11 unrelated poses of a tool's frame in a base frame.
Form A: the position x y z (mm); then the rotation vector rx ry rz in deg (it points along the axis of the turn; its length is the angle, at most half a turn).
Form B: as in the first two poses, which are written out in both.
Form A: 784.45 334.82 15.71 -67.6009 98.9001 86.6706
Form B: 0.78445 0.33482 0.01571 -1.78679 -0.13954 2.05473
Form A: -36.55 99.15 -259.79 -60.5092 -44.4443 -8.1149
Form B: -0.03655 0.09915 -0.25979 -1.26623 -0.52970 -0.55903
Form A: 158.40 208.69 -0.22 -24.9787 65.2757 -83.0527
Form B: 0.15840 0.20869 -0.00022 0.70806 0.93096 -1.99969
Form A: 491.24 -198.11 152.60 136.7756 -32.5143 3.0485
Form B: 0.49124 -0.19811 0.15260 2.46033 -0.10953 0.42792
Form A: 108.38 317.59 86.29 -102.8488 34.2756 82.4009
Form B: 0.10838 0.31759 0.08629 -1.68625 -0.65916 1.23486
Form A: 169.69 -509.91 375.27 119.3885 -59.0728 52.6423
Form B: 0.16969 -0.50991 0.37527 2.19644 0.30981 1.07827
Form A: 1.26 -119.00 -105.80 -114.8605 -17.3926 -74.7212
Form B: 0.00126 -0.11900 -0.10580 -1.90508 0.77646 -0.86675
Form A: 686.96 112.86 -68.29 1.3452 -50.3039 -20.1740
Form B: 0.68696 0.11286 -0.06829 -0.18959 -0.85799 -0.46338
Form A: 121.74 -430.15 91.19 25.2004 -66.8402 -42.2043
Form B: 0.12174 -0.43015 0.09119 -0.16497 -1.20864 -0.95941
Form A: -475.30 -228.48 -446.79 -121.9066 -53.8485 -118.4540
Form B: -0.47530 -0.22848 -0.44679 -1.84175 1.11812 -1.71966
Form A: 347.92 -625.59 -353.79 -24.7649 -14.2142 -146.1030
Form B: 0.34792 -0.62559 -0.35379 -0.27206 0.25645 -2.55316
